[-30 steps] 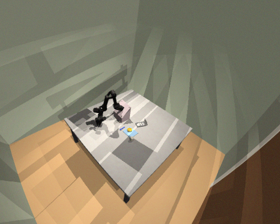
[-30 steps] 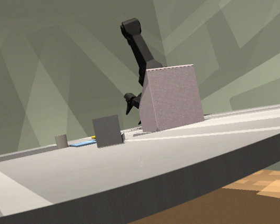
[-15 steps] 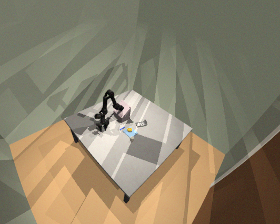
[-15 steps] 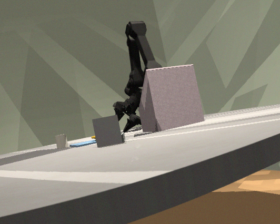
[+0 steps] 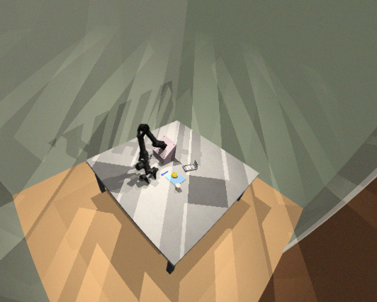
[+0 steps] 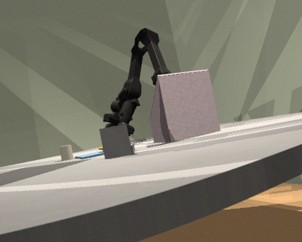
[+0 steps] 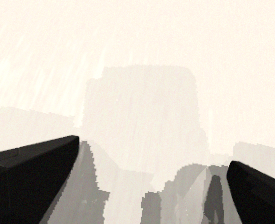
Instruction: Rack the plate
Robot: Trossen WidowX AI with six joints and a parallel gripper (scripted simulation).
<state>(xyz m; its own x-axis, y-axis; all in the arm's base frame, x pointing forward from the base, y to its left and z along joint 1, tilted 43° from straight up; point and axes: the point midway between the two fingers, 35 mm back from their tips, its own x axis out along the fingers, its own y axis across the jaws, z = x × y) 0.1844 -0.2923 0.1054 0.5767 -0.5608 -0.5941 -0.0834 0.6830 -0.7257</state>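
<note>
The yellow plate lies 7 cm ahead of my gripper tip, 21 cm to the left of it and 1 cm above it. The rest, counted from my gripper tip: wire dish rack: 8 cm ahead, 40 cm to the left, 2 cm above; then beige cylinder: 20 cm ahead, 13 cm to the left, 2 cm above; then blue mat: 10 cm ahead, 20 cm to the left.
</note>
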